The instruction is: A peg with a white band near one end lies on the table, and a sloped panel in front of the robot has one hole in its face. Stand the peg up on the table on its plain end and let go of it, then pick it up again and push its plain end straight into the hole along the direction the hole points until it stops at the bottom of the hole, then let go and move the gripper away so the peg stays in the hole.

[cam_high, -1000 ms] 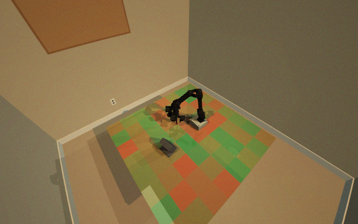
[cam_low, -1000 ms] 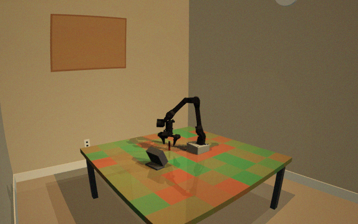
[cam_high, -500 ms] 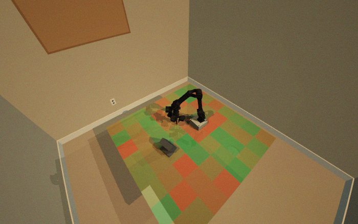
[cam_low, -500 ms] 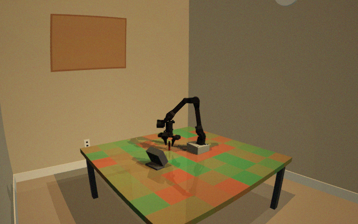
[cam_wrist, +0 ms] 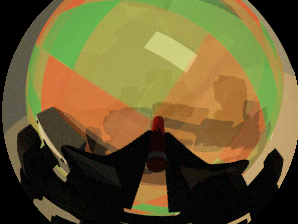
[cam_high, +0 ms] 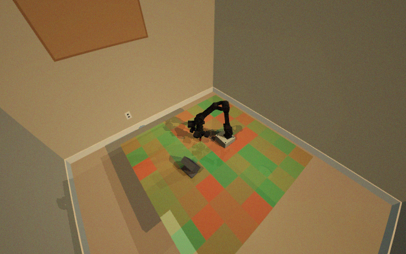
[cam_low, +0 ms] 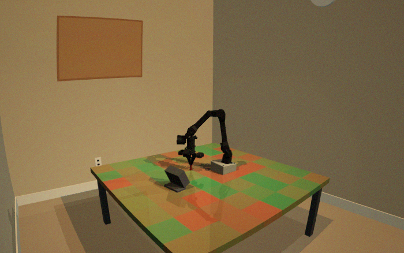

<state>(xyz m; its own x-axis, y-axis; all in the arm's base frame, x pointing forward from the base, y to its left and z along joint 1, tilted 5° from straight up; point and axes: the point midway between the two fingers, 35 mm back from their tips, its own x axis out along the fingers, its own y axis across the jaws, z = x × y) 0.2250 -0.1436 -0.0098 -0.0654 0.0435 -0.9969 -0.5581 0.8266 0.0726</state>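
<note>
Right now my gripper tip is 23 cm short of the dark sloped panel, 22 cm to the right of it and 3 cm below it. The rest, counted from my gripper tip: red peg: 2 cm above.
</note>
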